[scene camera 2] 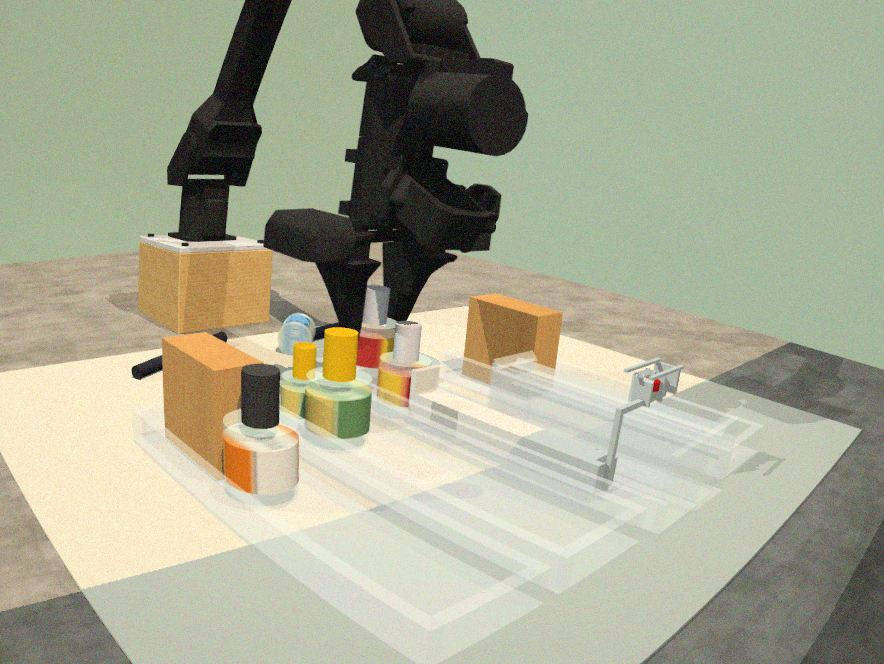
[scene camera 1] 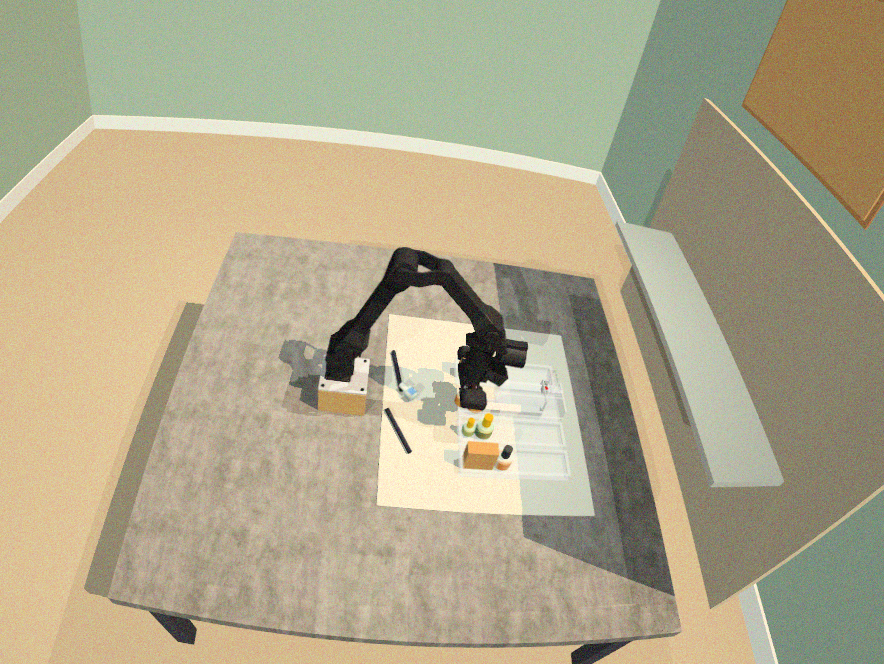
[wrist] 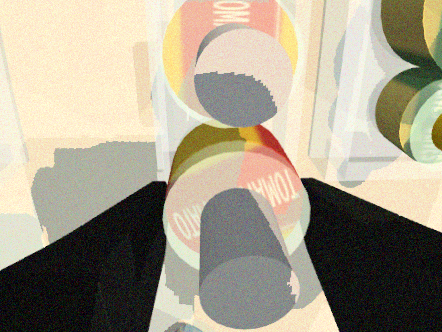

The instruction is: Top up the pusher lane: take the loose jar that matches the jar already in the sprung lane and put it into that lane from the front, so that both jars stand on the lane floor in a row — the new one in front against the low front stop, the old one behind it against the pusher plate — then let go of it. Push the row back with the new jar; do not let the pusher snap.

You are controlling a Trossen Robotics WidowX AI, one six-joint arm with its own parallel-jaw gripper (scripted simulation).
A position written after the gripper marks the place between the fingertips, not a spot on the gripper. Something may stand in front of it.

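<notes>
Gripper [scene camera 2: 372,339] visible; the wrist view [wrist: 233,193] and scene camera 1 [scene camera 1: 463,397] show it too. Also present: a wooden block [scene camera 2: 498,326] and another, a wooden block [scene camera 2: 201,374].
</notes>
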